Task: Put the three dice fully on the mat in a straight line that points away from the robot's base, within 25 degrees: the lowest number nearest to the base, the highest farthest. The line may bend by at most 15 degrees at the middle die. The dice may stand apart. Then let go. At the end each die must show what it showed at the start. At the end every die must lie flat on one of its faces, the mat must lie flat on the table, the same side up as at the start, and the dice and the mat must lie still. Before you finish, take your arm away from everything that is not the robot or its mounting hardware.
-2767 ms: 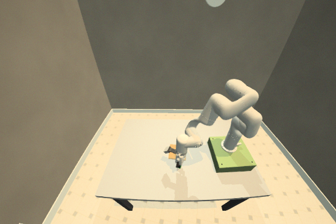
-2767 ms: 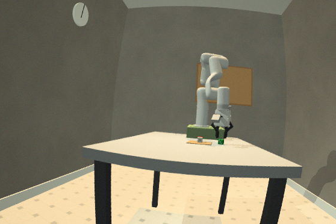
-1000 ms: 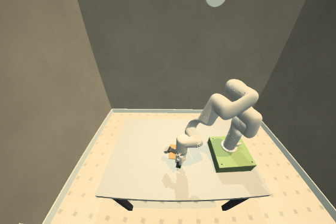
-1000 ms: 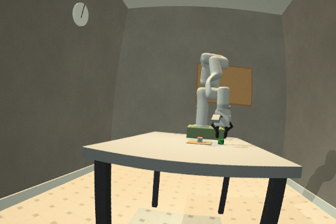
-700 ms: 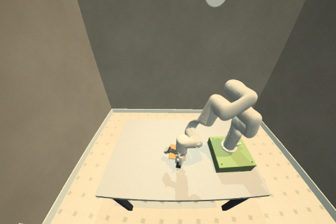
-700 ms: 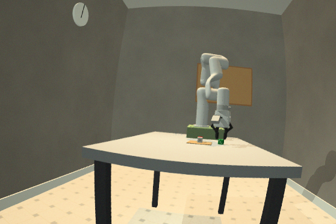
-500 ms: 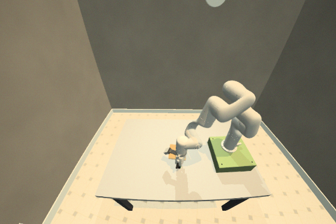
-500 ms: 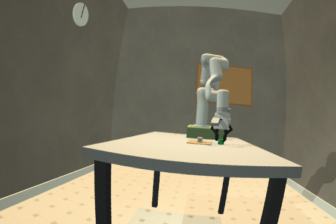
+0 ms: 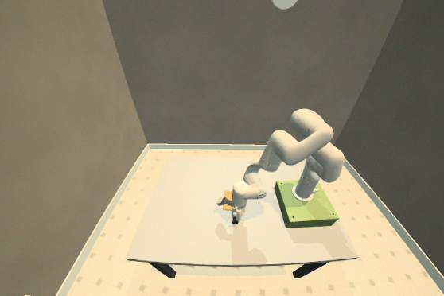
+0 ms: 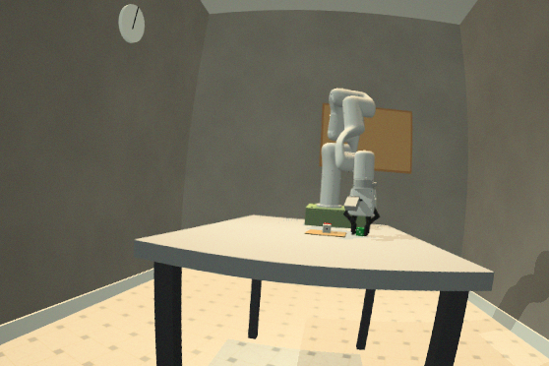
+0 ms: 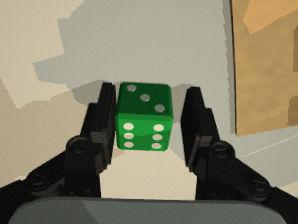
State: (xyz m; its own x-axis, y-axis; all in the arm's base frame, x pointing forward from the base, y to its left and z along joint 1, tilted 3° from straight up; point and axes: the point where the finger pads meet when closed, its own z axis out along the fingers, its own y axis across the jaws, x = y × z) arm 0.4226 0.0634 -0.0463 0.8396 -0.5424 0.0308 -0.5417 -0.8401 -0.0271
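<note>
Right now my hand is 1 cm above the green die. From my hand the other things lie so: red die 6 cm behind, 12 cm to the right; then white die 1 cm behind, 12 cm to the right; then mat 1 cm behind, 12 cm to the right, 2 cm below.
</note>
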